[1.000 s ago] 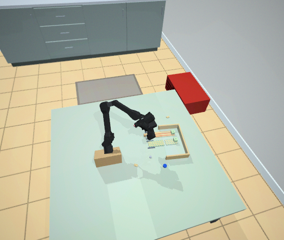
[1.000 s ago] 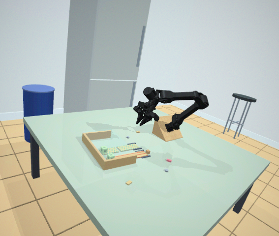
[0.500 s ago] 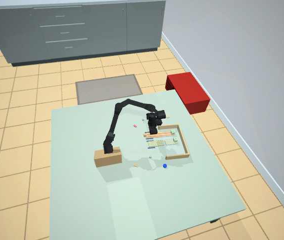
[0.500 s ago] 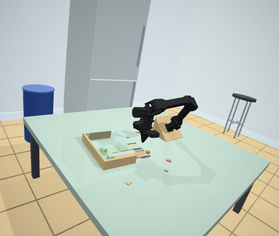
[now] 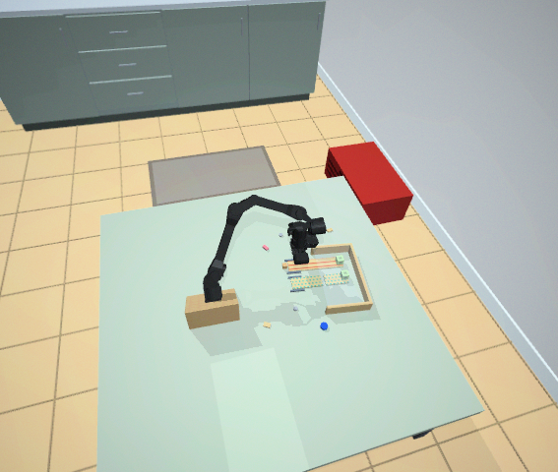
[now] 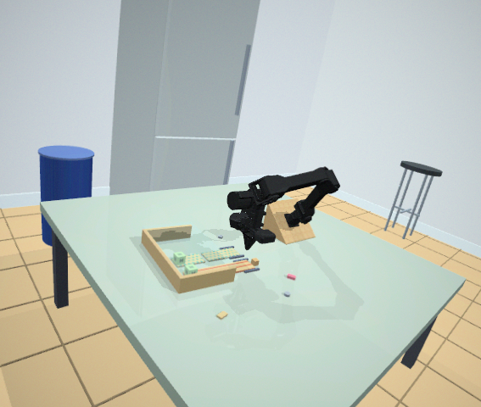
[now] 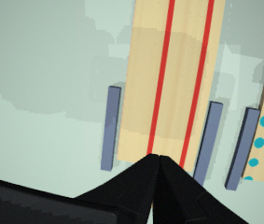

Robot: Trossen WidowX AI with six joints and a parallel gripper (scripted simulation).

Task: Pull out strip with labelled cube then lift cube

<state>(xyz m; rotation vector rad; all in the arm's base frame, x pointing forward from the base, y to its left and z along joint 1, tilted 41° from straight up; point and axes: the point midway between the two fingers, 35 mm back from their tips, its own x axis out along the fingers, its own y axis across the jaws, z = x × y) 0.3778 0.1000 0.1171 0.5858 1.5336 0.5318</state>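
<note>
Now: gripper tip 60 mm above the tan block and 50 mm past it. Also, from my gripper tip: blue disc: 310 mm to the right, 60 mm below, 50 mm ahead; then pink piece: 120 mm to the left, 120 mm behind, 60 mm below.
</note>
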